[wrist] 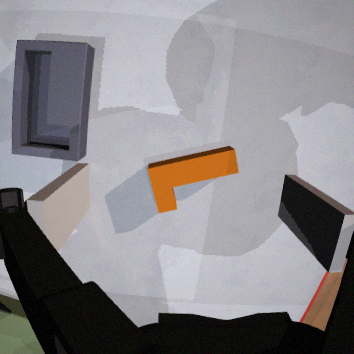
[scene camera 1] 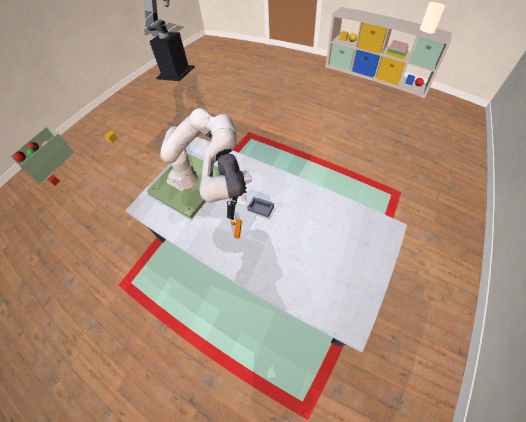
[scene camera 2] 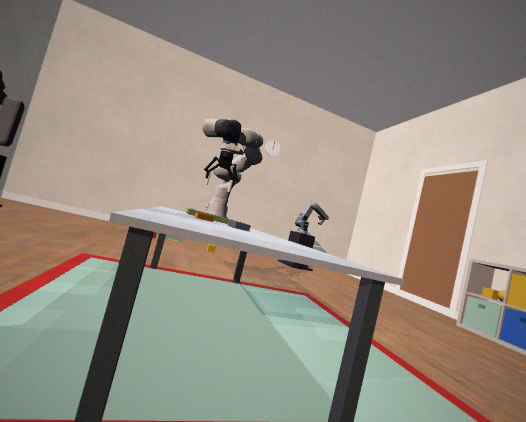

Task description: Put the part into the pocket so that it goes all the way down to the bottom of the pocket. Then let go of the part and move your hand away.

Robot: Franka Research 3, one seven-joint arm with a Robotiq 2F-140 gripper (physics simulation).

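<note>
The part, an orange L-shaped block (scene camera 1: 238, 229) (scene camera 2: 204, 216) (wrist: 195, 169), lies flat on the table. In the wrist view its long arm runs slightly up to the right, and its short leg points down at the left end. The pocket is the recess in a dark grey block (scene camera 1: 257, 214) (scene camera 2: 239, 225) (wrist: 20, 100), at the upper left of the wrist view, apart from the part; its visible inside holds no part. My gripper (scene camera 1: 238, 210) (scene camera 2: 219, 185) (wrist: 187, 190) is open and empty, raised above the table. In the wrist view the part shows between its widely spread fingers.
The arm's base stands on a green plate (scene camera 1: 200, 209) at one end of the white table (scene camera 1: 330, 260) (scene camera 2: 280, 246). The grey pocket block has raised walls. A second arm on a black pedestal (scene camera 1: 170, 55) (scene camera 2: 301, 239) stands on the floor away from the table.
</note>
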